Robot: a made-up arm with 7 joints. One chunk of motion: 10 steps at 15 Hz.
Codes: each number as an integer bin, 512 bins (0 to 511) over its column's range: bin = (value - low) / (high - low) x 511, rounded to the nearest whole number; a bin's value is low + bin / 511 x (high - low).
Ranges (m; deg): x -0.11..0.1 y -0.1..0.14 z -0.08..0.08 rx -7..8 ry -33..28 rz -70..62
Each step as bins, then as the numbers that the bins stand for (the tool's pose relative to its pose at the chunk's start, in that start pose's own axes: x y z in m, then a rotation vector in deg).
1 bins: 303 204 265 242 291 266
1 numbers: 0.0145 -0.0042 0.0030 0.10 1.74 -1.29
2 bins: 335 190 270 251 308 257
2 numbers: 0.0277 -0.0108 0.0045 0.37 3.77 -3.61
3 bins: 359 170 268 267 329 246
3 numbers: 0.0375 -0.0202 0.0039 0.84 6.27 -6.45
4 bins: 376 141 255 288 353 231
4 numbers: 0.0445 -0.0338 -0.0002 1.45 9.14 -10.33
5 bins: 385 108 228 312 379 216
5 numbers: 0.0482 -0.0493 -0.0086 2.16 12.24 -14.20
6 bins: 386 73 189 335 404 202
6 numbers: 0.0486 -0.0657 -0.0208 2.83 15.23 -17.82
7 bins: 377 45 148 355 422 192
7 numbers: 0.0449 -0.0789 -0.0337 3.42 17.38 -20.40
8 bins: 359 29 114 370 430 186
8 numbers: 0.0375 -0.0864 -0.0443 3.86 18.33 -21.95
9 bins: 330 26 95 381 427 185
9 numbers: 0.0256 -0.0878 -0.0503 4.18 17.97 -22.21
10 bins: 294 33 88 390 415 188
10 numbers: 0.0108 -0.0845 -0.0524 4.45 16.54 -21.44
